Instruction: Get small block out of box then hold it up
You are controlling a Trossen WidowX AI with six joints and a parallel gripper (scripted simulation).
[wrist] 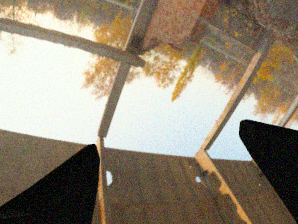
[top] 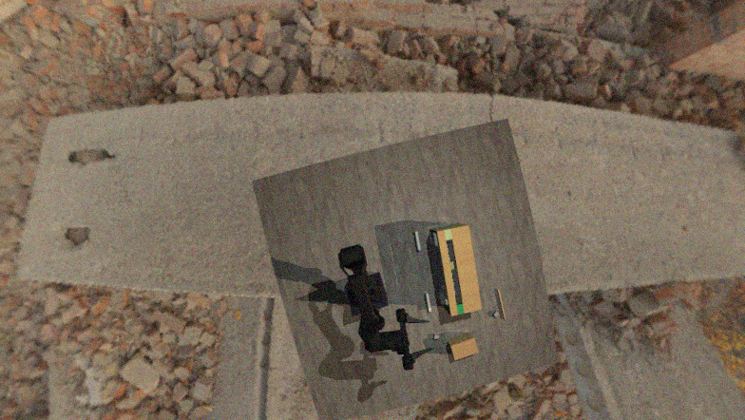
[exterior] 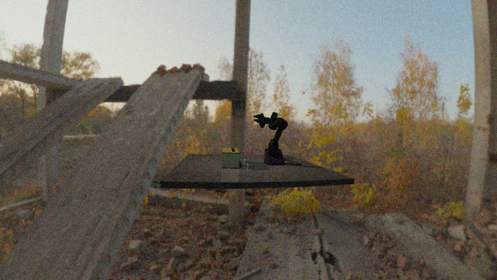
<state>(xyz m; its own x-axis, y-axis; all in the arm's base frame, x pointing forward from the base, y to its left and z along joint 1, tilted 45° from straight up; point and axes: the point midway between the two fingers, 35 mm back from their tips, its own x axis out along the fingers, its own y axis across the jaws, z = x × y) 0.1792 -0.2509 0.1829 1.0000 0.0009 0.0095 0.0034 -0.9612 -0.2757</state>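
My gripper tip is 37 cm above the box, 17 cm short of it and 10 cm to the right of it. From my gripper tip the other things lie so: tan piece (40 cm below, 31 cm to the right, 20 cm ahead).
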